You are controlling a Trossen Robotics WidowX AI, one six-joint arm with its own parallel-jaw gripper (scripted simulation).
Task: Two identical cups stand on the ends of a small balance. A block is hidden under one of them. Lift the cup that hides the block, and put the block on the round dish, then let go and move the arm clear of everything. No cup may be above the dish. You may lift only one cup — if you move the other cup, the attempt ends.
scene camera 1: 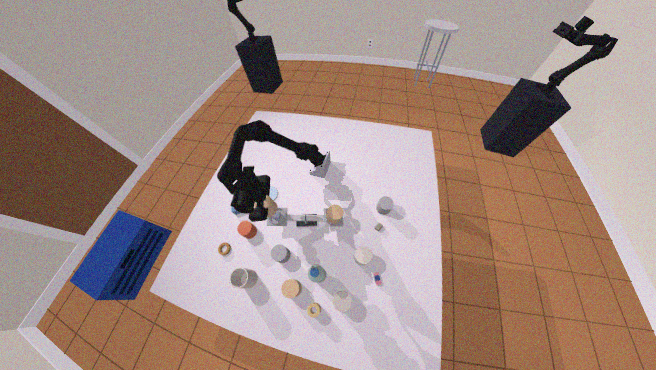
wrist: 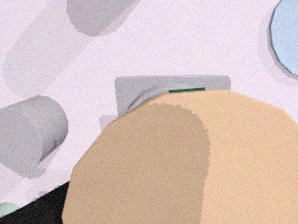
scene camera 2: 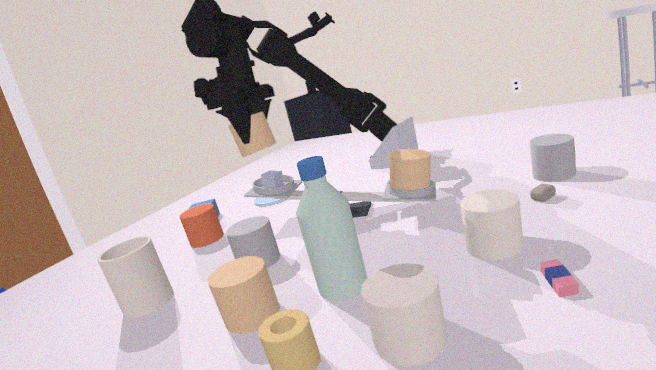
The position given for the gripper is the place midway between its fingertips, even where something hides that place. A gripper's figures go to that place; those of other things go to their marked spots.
The gripper (scene camera 2: 254, 140) is 0.75 m from the lens. A tan cup (scene camera 2: 261, 136) is 0.72 m from the lens. A tan cup (scene camera 2: 410, 169) is 0.65 m from the lens.
